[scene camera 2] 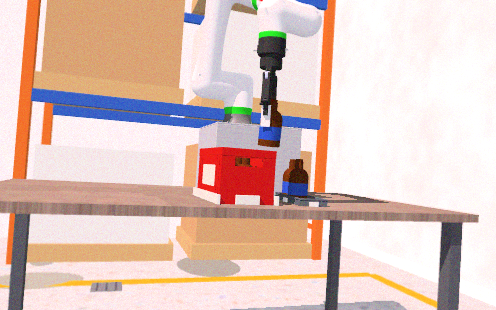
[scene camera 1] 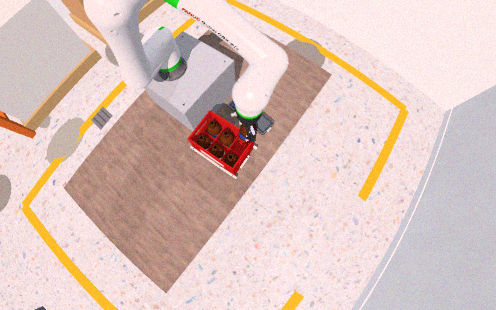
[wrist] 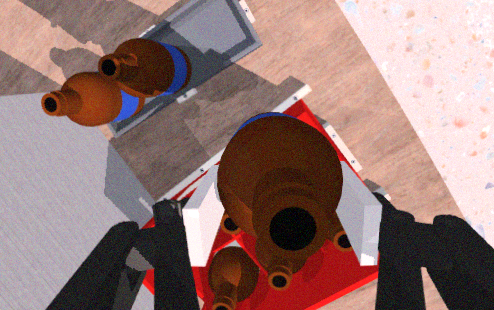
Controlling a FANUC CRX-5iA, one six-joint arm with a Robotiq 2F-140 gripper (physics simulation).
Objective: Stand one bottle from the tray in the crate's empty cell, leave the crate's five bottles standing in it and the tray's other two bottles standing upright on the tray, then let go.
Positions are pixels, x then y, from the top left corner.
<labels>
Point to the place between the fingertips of the gripper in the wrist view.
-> At 277, 184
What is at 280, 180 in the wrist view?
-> A brown bottle.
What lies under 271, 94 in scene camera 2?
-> The gripper.
</labels>
